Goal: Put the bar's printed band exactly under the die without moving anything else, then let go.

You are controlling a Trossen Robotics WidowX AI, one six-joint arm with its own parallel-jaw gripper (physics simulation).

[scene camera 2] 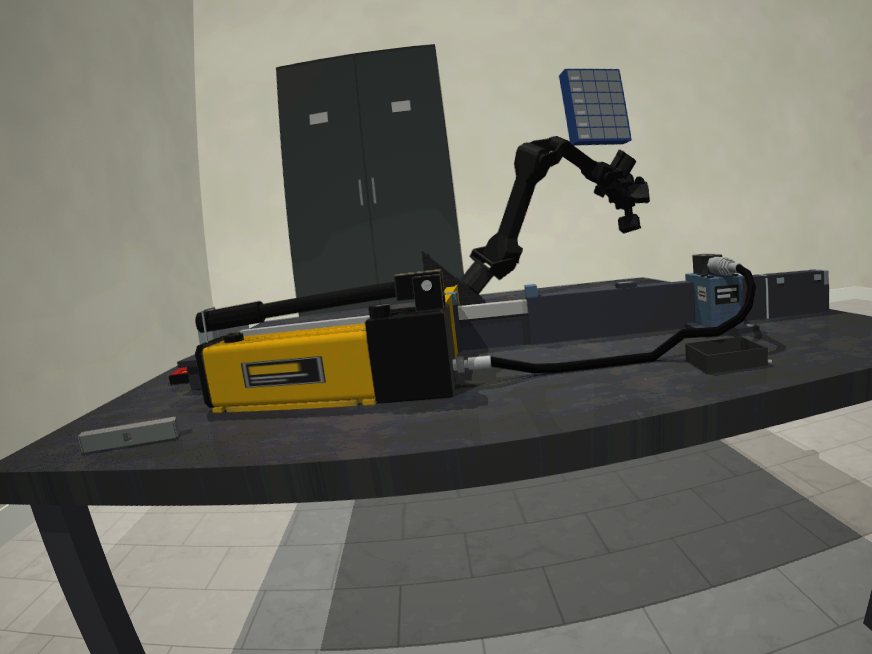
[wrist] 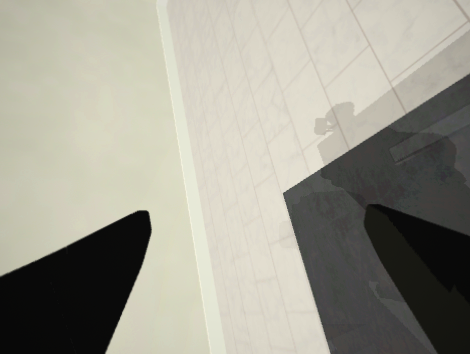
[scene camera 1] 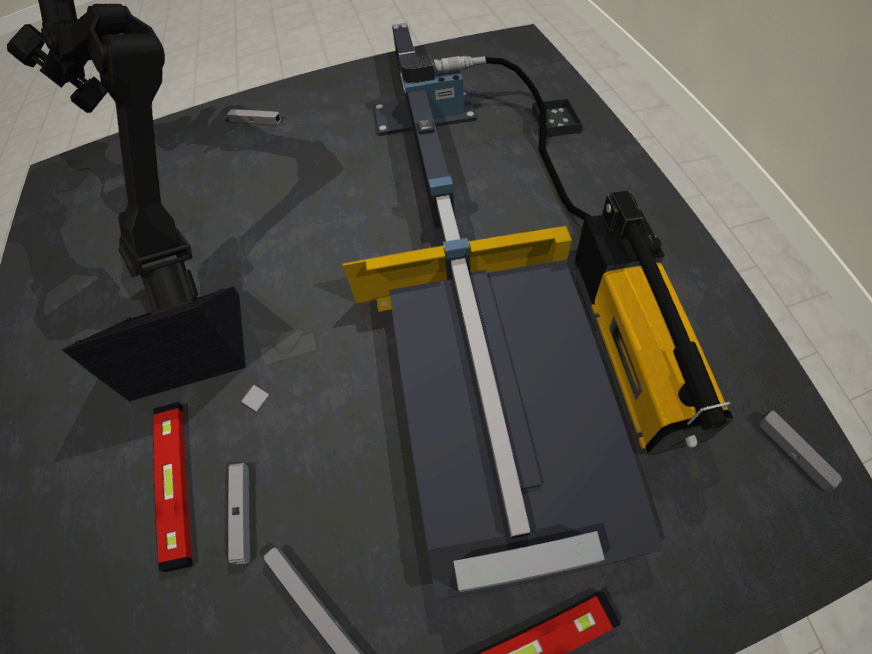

Note:
The gripper (scene camera 1: 53, 80) is open and holds nothing. Further things: a long grey bar (scene camera 1: 513, 502) and a yellow and black pump unit (scene camera 2: 405, 354).
The long grey bar also shows in scene camera 2 (scene camera 2: 514, 307). The gripper also shows in scene camera 2 (scene camera 2: 638, 214) and in the wrist view (wrist: 256, 217). The wrist view does not show the long grey bar: it is out of frame.

